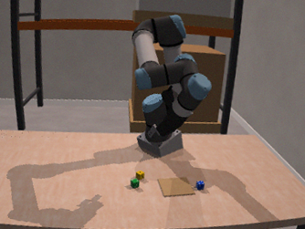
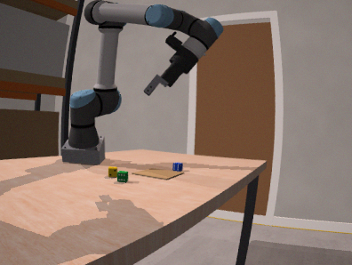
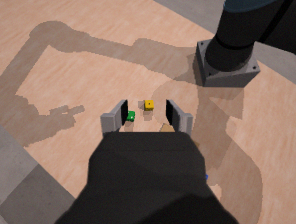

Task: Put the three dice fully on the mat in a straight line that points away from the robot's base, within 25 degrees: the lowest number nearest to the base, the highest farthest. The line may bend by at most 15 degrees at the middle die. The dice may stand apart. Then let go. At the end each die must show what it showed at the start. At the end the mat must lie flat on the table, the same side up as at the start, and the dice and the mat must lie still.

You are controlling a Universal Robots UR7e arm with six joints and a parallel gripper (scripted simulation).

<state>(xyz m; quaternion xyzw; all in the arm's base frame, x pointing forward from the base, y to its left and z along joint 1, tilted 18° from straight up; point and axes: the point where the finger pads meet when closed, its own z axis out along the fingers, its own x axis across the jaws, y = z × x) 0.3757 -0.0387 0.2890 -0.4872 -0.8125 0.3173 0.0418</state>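
Right now the green die is 270 mm below my hand, 70 mm to the right of it and 40 mm behind it. The rest, counted from my hand: tan mat: 280 mm below, 110 mm to the left, 20 mm behind; blue die: 270 mm below, 220 mm to the left, 10 mm ahead; yellow die: 270 mm below, 110 mm behind, 40 mm to the right.
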